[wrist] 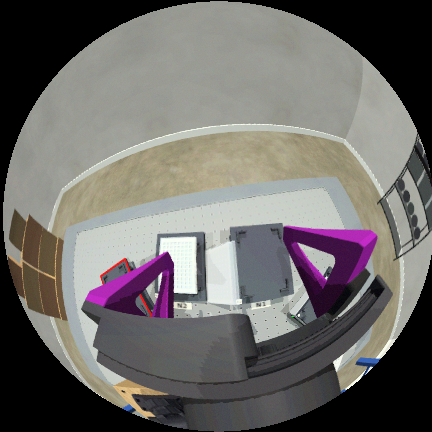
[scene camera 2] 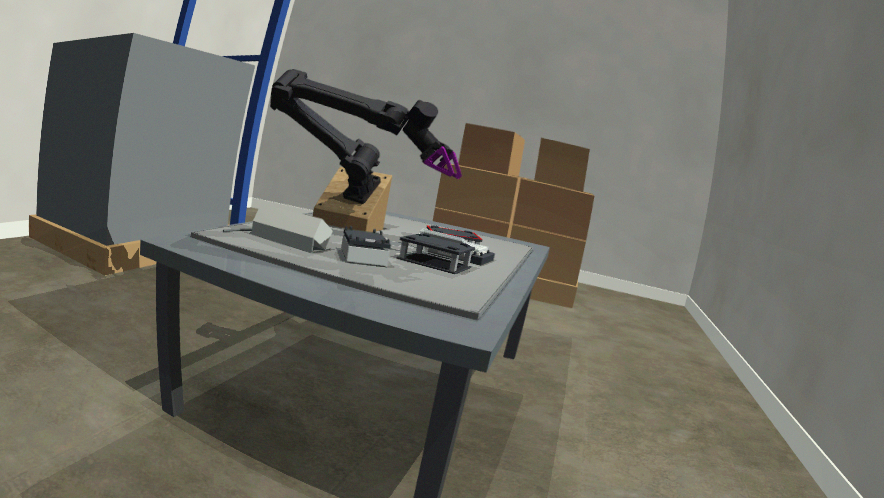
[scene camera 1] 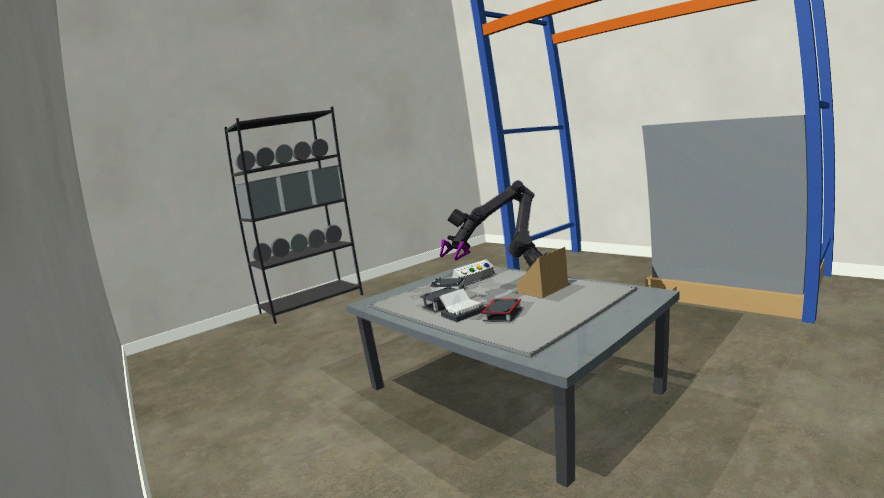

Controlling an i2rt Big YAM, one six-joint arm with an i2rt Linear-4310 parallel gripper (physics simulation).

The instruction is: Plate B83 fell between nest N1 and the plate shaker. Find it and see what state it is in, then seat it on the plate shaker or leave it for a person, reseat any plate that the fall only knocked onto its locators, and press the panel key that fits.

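Seen in the pictures: gripper, fingertip midpoint: (wrist: pixel 227 246) (scene camera 2: pixel 456 176) (scene camera 1: pixel 447 258); arm's base, origin of the base link: (scene camera 2: pixel 362 189) (scene camera 1: pixel 539 264).
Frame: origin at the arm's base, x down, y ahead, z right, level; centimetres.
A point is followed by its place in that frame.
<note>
My gripper (scene camera 1: pixel 449 256) @[x -10.4, y 38.0, z 18.3 cm] (scene camera 2: pixel 457 176) @[x -10.4, y 38.0, z 18.3 cm] (wrist: pixel 227 246) @[x -10.4, y 38.0, z 18.3 cm] is open and empty, high above the nests. Nest N1 (scene camera 1: pixel 433 298) @[x 6.7, y 45.9, z 22.3 cm] (scene camera 2: pixel 436 243) @[x 6.9, y 39.4, z 28.3 cm] (wrist: pixel 262 265) @[x 6.9, y 38.0, z 25.6 cm] is a dark deck on posts with no plate on top. A pale panel, seemingly a tilted plate (wrist: pixel 222 275) @[x 7.2, y 37.1, z 17.6 cm], leans at N1's side facing N2; its label and contents cannot be read. A white well plate (wrist: pixel 178 265) @[x 8.7, y 40.0, z 8.4 cm] lies on dark nest N2 (scene camera 1: pixel 459 314) @[x 10.2, y 46.1, z 3.2 cm] (scene camera 2: pixel 483 257) @[x 10.5, y 48.1, z 12.4 cm] (wrist: pixel 201 265) @[x 10.3, y 40.0, z 13.2 cm]; whether it is level is unclear. The shaker (scene camera 1: pixel 446 282) @[x 7.1, y 26.8, z 39.1 cm] (scene camera 2: pixel 366 240) @[x 6.8, y 28.8, z 46.6 cm] is partly hidden by a finger in the wrist view. No plate shows between N1 and the shaker.
A panel (scene camera 1: pixel 473 270) @[x 6.4, y 7.2, z 41.9 cm] with coloured keys stands beyond the shaker; its housing (scene camera 2: pixel 287 230) @[x 8.7, y 6.9, z 49.8 cm] shows in scene camera 2. A red-edged raised stand (scene camera 1: pixel 502 306) @[x 8.6, y 32.5, z -8.9 cm] (scene camera 2: pixel 454 233) @[x 8.6, y 32.6, z -5.8 cm] (wrist: pixel 115 269) @[x 8.6, y 38.3, z -9.9 cm] is beside N2. The arm stands on a wooden block (scene camera 1: pixel 544 275) @[x 3.3, y 4.1, z -6.8 cm] (scene camera 2: pixel 352 210) @[x 6.7, y 1.6, z 7.1 cm].
</note>
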